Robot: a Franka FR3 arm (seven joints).
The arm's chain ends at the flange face. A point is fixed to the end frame.
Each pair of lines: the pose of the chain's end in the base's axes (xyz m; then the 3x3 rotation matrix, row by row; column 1 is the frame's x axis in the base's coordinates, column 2 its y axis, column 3 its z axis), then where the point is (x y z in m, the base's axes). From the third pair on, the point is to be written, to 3 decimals.
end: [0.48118 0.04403 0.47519], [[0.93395 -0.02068 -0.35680], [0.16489 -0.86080 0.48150], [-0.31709 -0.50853 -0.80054]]
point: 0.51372 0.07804 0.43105
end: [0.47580 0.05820 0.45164], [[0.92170 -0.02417 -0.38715], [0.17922 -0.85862 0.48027], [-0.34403 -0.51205 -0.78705]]
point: 0.50654 0.09286 0.40672
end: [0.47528 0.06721 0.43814], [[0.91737 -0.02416 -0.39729], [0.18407 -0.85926 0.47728], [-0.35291 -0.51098 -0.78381]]
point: 0.505 0.102 0.393
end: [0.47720 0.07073 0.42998], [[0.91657 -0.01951 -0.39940], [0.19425 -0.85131 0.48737], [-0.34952 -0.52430 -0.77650]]
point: 0.507 0.106 0.385
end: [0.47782 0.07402 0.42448], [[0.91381 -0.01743 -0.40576], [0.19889 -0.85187 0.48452], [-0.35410 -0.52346 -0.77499]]
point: 0.507 0.110 0.380
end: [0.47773 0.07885 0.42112], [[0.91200 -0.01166 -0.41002], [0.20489 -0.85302 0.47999], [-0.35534 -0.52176 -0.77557]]
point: 0.507 0.115 0.376
